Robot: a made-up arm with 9 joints. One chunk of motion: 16 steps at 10 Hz.
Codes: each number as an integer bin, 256 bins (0 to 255) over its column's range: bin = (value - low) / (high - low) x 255, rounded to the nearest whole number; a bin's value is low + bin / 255 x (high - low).
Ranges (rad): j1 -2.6..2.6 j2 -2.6..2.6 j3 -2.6..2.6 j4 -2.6..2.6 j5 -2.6..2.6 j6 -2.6..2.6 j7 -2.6..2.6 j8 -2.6..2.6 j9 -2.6..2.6
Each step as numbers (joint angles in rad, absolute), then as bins.
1 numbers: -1.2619 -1.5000 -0.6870 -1.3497 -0.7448 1.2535 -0.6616 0.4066 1.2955
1 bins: 66 54 94 61 91 189 95 147 191
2 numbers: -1.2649 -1.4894 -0.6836 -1.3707 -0.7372 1.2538 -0.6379 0.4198 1.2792
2 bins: 65 54 94 60 91 189 96 148 190
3 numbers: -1.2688 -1.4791 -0.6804 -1.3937 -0.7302 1.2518 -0.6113 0.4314 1.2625
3 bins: 65 55 94 59 92 189 98 149 189
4 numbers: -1.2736 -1.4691 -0.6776 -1.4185 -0.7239 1.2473 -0.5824 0.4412 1.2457
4 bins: 65 55 94 58 92 189 99 149 189
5 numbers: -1.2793 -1.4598 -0.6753 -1.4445 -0.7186 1.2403 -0.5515 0.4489 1.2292
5 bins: 65 56 94 57 92 188 100 150 188
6 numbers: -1.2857 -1.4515 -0.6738 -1.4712 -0.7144 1.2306 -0.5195 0.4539 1.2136
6 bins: 64 56 94 55 92 188 102 150 187
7 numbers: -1.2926 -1.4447 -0.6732 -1.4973 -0.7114 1.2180 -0.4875 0.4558 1.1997
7 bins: 64 57 94 54 93 187 104 150 186
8 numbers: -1.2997 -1.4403 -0.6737 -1.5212 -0.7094 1.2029 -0.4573 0.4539 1.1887
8 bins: 64 57 94 53 93 186 105 150 186
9 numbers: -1.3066 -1.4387 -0.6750 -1.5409 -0.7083 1.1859 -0.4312 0.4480 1.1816
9 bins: 63 57 94 52 93 186 106 149 185
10 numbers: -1.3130 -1.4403 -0.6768 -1.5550 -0.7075 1.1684 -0.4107 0.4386 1.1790
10 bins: 63 57 94 51 93 185 107 149 185
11 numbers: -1.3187 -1.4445 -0.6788 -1.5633 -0.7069 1.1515 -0.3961 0.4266 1.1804
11 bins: 63 57 94 51 93 184 108 148 185
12 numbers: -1.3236 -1.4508 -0.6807 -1.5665 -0.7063 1.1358 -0.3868 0.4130 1.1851
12 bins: 63 56 94 51 93 183 109 148 186
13 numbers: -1.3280 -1.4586 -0.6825 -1.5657 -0.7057 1.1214 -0.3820 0.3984 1.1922
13 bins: 62 56 94 51 93 182 109 147 186
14 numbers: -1.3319 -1.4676 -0.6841 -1.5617 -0.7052 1.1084 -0.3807 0.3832 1.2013
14 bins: 62 56 94 51 93 182 109 146 186
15 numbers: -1.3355 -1.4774 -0.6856 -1.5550 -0.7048 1.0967 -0.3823 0.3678 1.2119
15 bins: 62 55 94 51 93 181 109 146 187
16 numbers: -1.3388 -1.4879 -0.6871 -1.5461 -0.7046 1.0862 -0.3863 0.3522 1.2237
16 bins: 62 55 94 52 93 181 109 145 188
